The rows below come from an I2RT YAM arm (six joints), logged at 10 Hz.
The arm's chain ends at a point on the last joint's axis. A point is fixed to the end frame.
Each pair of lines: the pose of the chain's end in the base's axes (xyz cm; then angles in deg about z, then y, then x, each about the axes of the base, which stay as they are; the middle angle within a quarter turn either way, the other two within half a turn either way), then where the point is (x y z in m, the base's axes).
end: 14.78 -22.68 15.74 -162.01 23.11 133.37
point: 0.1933 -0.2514 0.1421
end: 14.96 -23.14 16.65 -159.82 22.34 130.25
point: 0.1945 -0.2581 0.1530
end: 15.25 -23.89 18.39 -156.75 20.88 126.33
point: 0.1963 -0.2685 0.1728
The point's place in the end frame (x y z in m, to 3 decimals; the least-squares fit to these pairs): -0.031 0.004 0.044
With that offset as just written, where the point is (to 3 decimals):
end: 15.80 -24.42 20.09 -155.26 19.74 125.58
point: 0.201 -0.275 0.190
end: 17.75 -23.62 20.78 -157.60 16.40 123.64
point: 0.219 -0.269 0.196
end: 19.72 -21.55 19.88 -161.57 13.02 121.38
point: 0.237 -0.249 0.185
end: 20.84 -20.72 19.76 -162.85 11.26 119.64
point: 0.247 -0.242 0.184
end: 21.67 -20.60 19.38 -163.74 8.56 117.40
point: 0.254 -0.243 0.180
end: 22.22 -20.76 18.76 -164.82 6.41 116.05
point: 0.258 -0.246 0.174
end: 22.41 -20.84 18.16 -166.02 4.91 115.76
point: 0.259 -0.247 0.167
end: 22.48 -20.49 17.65 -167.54 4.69 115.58
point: 0.259 -0.243 0.161
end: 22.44 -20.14 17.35 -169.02 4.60 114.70
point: 0.259 -0.240 0.158
